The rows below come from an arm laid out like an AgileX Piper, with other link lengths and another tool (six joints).
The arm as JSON. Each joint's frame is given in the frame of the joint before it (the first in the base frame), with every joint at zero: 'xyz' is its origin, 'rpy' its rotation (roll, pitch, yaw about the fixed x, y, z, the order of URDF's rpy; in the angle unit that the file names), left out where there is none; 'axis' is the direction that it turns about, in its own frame. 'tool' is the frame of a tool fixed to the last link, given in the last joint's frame.
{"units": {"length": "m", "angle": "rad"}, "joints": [
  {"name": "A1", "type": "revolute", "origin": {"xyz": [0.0, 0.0, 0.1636]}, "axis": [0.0, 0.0, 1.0]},
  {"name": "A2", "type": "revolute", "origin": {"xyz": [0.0, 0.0, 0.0]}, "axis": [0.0, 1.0, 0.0]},
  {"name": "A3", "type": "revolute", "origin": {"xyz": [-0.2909, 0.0, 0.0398]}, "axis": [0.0, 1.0, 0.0]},
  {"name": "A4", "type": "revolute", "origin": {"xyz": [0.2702, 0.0, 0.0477]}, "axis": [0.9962, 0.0, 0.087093]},
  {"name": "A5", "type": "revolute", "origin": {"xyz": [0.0, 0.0, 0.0]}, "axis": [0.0, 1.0, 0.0]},
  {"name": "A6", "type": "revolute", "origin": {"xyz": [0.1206, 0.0, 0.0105]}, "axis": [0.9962, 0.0, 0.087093]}
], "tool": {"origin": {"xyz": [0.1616, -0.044, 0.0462], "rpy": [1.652, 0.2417, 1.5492]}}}
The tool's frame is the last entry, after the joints.
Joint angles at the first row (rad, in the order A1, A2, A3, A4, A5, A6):
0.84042, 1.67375, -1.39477, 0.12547, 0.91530, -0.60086
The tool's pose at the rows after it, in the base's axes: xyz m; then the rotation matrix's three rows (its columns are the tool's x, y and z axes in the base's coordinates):
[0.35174, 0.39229, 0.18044], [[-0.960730, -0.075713, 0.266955], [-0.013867, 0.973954, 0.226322], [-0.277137, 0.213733, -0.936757]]
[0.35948, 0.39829, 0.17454], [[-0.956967, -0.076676, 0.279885], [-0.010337, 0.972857, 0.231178], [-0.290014, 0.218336, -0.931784]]
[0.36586, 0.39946, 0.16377], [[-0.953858, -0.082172, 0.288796], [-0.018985, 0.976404, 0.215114], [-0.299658, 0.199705, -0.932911]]
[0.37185, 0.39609, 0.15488], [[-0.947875, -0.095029, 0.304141], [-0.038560, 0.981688, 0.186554], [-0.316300, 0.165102, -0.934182]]
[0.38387, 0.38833, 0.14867], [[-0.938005, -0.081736, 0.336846], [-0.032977, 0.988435, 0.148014], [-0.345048, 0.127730, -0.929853]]
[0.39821, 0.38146, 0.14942], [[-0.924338, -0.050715, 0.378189], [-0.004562, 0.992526, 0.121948], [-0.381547, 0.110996, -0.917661]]
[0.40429, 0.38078, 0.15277], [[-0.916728, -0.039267, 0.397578], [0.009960, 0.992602, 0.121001], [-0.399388, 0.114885, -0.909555]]
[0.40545, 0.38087, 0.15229], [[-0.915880, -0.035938, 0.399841], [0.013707, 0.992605, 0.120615], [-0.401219, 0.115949, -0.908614]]
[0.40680, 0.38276, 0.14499], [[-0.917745, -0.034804, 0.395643], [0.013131, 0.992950, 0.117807], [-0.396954, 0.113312, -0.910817]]
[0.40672, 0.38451, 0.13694], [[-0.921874, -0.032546, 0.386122], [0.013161, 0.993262, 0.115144], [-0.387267, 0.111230, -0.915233]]
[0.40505, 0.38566, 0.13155], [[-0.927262, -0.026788, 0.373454], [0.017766, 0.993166, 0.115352], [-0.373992, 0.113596, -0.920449]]
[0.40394, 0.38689, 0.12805], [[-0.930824, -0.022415, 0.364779], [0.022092, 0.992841, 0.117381], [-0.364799, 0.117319, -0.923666]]
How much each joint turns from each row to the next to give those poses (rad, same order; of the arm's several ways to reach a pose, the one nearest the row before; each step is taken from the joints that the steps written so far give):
0.00000, 0.03296, -0.01358, -0.03105, -0.02889, 0.00001
-0.00001, 0.02629, -0.00394, -0.00550, -0.03572, -0.00002
0.00002, 0.02792, -0.00155, -0.02016, -0.01974, 0.00003
-0.00002, 0.01909, -0.00002, -0.03752, -0.00636, -0.00002
0.00001, 0.01694, 0.00005, -0.06888, -0.01198, 0.04227
-0.00001, 0.00939, -0.00066, -0.07260, -0.02099, 0.06628
0.00000, 0.00145, -0.00176, -0.02498, -0.01407, 0.02596
0.00001, 0.00242, 0.00000, -0.00395, -0.00408, 0.00606
0.00000, 0.01671, -0.00004, 0.00000, -0.01130, 0.00238
0.00001, 0.01624, 0.00003, 0.00624, -0.00746, 0.00002
0.00000, 0.00896, 0.00000, 0.01268, -0.00087, 0.00001
-0.00003, 0.00623, -0.00001, 0.01020, -0.00231, -0.00004

